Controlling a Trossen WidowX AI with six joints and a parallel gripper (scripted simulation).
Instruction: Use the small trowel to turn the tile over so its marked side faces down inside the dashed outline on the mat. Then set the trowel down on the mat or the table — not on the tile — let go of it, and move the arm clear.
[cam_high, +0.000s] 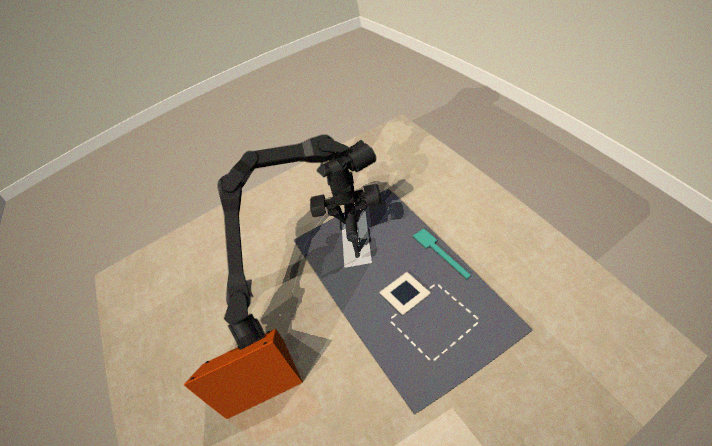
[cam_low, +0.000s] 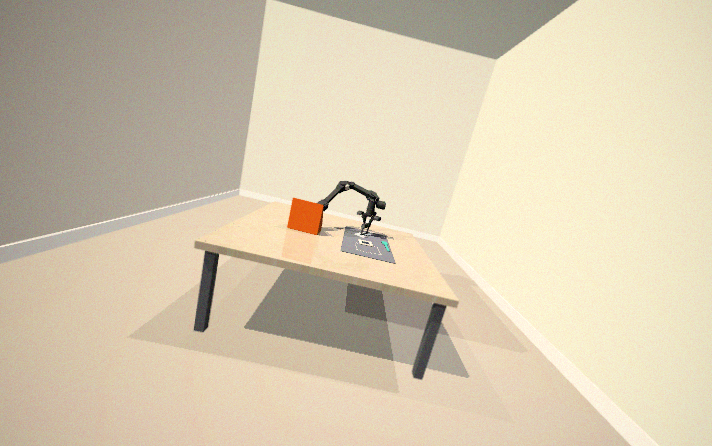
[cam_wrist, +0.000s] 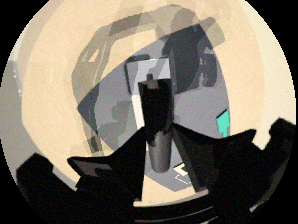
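Right now my gripper tip is 1 cm past the mat, 21 cm to the left of it and 8 cm above it. Also, from my gripper tip: teal trowel: 14 cm ahead, 20 cm to the right, 6 cm below; cream tile: 2 cm behind, 25 cm to the right, 6 cm below.
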